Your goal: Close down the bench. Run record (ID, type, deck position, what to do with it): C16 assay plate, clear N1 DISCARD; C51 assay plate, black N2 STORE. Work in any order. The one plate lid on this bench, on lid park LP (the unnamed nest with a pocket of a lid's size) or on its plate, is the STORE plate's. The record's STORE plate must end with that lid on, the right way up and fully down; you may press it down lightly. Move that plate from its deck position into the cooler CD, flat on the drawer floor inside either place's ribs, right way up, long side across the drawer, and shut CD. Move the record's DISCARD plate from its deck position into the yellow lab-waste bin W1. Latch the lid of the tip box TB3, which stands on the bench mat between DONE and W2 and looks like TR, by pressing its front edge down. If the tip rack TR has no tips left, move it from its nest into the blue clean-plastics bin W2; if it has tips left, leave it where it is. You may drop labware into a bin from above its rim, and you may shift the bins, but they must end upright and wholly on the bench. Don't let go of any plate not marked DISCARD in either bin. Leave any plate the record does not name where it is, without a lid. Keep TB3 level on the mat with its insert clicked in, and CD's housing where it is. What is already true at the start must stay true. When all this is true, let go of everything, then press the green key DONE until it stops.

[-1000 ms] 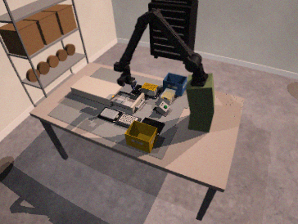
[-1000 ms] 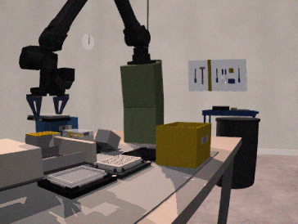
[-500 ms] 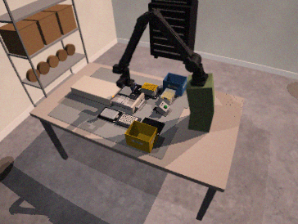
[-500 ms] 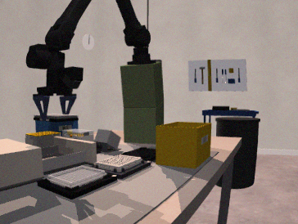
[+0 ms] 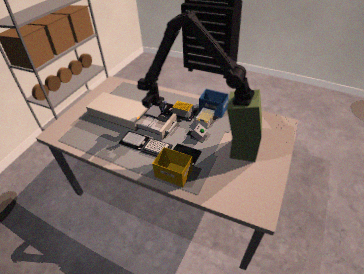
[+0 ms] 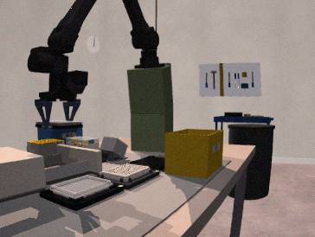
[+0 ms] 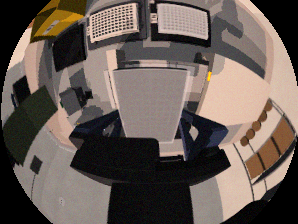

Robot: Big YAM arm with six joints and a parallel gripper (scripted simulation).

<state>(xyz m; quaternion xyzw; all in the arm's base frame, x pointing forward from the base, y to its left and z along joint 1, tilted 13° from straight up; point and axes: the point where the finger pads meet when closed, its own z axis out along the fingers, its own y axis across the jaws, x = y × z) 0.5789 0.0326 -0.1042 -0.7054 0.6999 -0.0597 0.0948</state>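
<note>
Right now the black plate is right at my hand. The rest, counted from my hand: cooler CD (180 mm ahead, 110 mm below); cooler drawer (40 mm ahead, 120 mm below); clear plate lid (right at my hand).
</note>
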